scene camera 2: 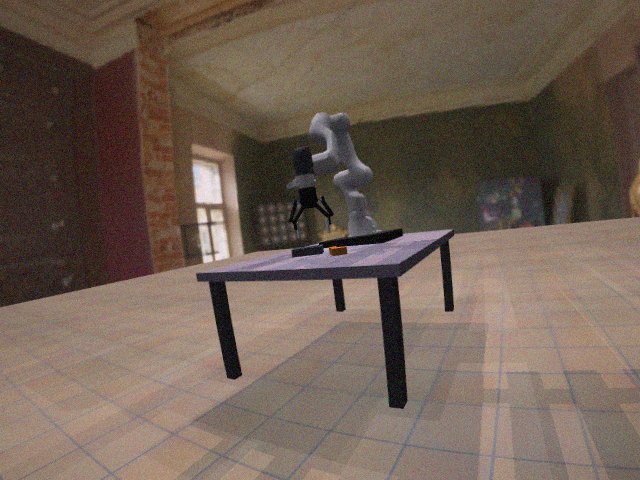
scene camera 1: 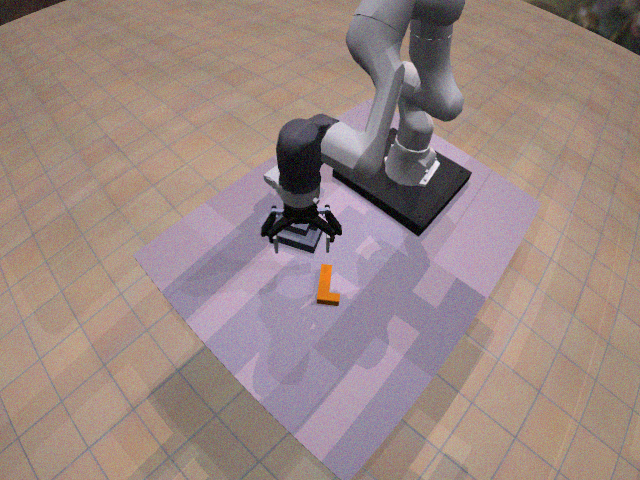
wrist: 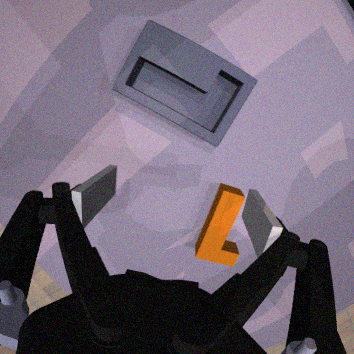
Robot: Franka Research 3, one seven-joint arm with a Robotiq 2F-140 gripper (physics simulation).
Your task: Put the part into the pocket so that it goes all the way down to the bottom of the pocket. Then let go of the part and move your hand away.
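Observation:
The part, an orange L-shaped block [scene camera 1: 324, 284] [scene camera 2: 338, 251] [wrist: 216, 227], lies flat on the table, apart from the grey pocket block. The pocket block [scene camera 1: 296, 241] [scene camera 2: 307, 251] [wrist: 175, 45] lies flat with its L-shaped pocket facing up; the pocket shows empty in the wrist view, and in scene camera 1 the gripper partly hides the block. My gripper [scene camera 1: 302, 244] [scene camera 2: 312, 227] [wrist: 179, 191] is wide open and empty, pointing down above the table. In the wrist view the part shows beside the right finger, on its inner side, and the pocket block shows beyond the fingertips.
The arm's black base plate [scene camera 1: 444, 191] [scene camera 2: 387, 236] stands on the purple patterned table [scene camera 1: 330, 439] [scene camera 2: 299, 273], behind the part and the pocket block. The tiled floor [scene camera 1: 77, 387] [scene camera 2: 155, 387] surrounds the table.

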